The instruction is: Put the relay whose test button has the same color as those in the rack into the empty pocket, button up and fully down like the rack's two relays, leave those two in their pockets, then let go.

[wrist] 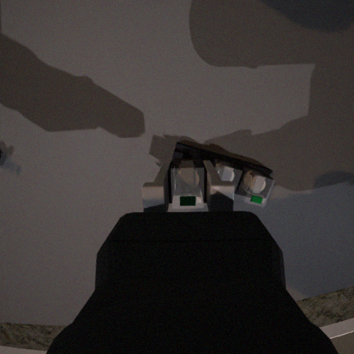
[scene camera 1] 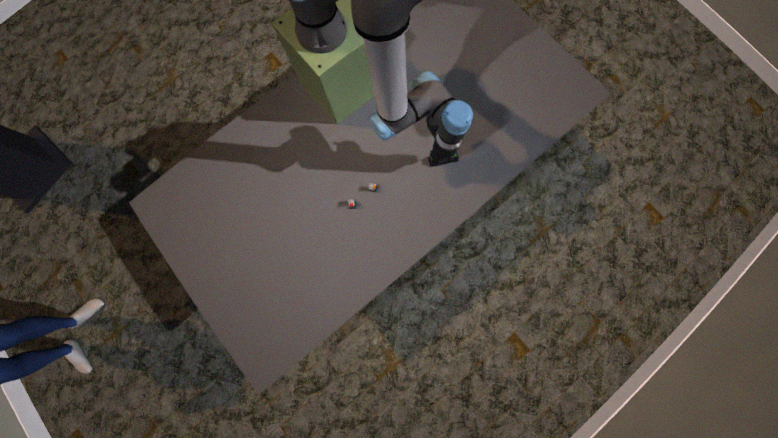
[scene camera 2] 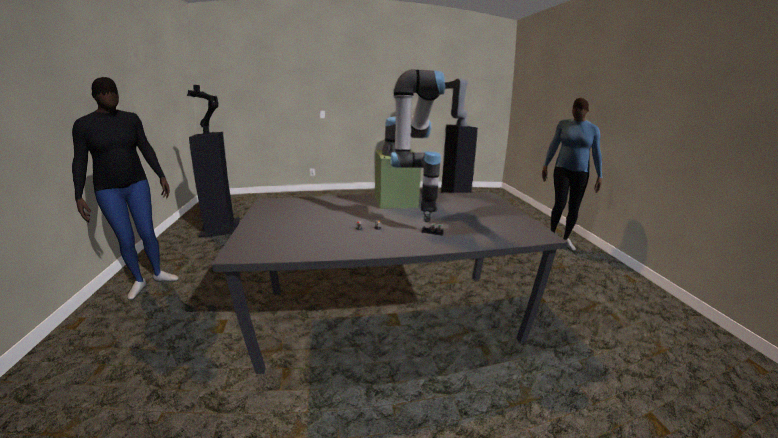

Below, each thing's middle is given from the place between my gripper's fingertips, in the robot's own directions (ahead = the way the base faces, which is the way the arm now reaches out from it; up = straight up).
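The black rack (wrist: pixel 181 150) is 5 cm below my hand, and it is also 3 cm to the left of my hand and 2 cm ahead of it.
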